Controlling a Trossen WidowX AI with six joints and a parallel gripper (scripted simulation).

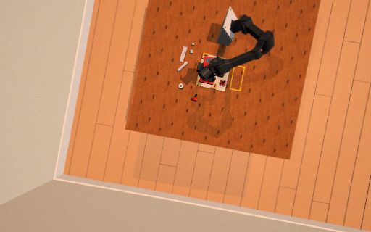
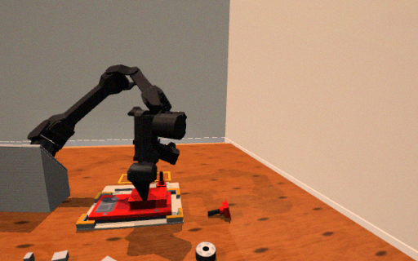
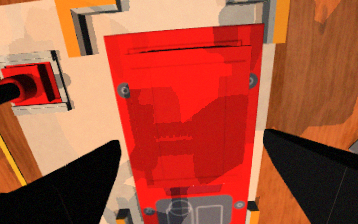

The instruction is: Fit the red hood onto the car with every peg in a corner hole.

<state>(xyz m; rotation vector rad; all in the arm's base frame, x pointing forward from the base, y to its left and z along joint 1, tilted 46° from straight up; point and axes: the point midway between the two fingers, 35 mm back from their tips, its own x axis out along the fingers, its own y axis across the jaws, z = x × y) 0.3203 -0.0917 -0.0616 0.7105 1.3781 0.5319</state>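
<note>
My gripper tip is now 2 cm above the red hood. Round my gripper tip: grey engine block (1 cm ahead, 3 cm below).
</note>
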